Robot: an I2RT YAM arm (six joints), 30 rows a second.
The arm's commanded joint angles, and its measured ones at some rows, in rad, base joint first. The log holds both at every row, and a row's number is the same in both.
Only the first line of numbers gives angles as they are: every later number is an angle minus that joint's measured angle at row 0.
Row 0, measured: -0.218, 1.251, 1.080, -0.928, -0.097, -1.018
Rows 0 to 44, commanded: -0.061, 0.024, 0.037, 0.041, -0.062, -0.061; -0.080, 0.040, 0.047, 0.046, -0.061, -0.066; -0.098, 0.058, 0.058, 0.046, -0.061, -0.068; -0.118, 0.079, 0.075, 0.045, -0.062, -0.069; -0.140, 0.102, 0.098, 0.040, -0.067, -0.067; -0.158, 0.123, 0.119, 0.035, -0.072, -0.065; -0.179, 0.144, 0.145, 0.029, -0.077, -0.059; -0.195, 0.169, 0.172, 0.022, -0.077, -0.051; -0.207, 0.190, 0.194, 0.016, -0.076, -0.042; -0.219, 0.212, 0.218, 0.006, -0.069, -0.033; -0.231, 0.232, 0.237, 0.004, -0.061, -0.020; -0.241, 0.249, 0.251, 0.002, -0.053, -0.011; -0.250, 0.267, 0.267, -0.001, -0.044, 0.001; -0.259, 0.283, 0.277, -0.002, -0.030, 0.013; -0.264, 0.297, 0.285, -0.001, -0.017, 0.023; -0.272, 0.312, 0.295, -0.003, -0.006, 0.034; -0.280, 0.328, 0.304, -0.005, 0.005, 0.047; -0.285, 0.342, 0.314, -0.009, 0.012, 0.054; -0.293, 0.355, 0.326, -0.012, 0.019, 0.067; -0.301, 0.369, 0.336, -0.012, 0.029, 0.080; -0.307, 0.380, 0.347, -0.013, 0.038, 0.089; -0.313, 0.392, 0.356, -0.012, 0.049, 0.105; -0.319, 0.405, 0.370, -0.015, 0.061, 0.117; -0.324, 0.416, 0.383, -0.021, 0.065, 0.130; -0.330, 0.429, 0.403, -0.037, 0.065, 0.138; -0.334, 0.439, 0.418, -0.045, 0.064, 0.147; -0.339, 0.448, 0.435, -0.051, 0.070, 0.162; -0.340, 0.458, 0.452, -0.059, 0.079, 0.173; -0.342, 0.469, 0.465, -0.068, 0.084, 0.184; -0.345, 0.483, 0.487, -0.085, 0.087, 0.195; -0.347, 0.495, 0.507, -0.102, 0.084, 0.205; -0.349, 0.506, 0.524, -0.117, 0.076, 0.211; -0.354, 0.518, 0.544, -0.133, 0.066, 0.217; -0.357, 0.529, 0.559, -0.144, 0.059, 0.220; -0.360, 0.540, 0.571, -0.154, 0.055, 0.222; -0.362, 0.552, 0.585, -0.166, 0.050, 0.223; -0.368, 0.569, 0.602, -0.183, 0.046, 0.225; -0.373, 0.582, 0.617, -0.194, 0.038, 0.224; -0.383, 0.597, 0.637, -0.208, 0.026, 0.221; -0.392, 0.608, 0.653, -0.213, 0.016, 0.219; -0.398, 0.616, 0.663, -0.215, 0.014, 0.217; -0.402, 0.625, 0.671, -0.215, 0.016, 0.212; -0.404, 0.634, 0.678, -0.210, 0.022, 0.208; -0.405, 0.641, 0.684, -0.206, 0.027, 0.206; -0.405, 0.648, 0.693, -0.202, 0.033, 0.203
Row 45, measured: -0.398, 0.640, 0.652, -0.173, 0.053, 0.209
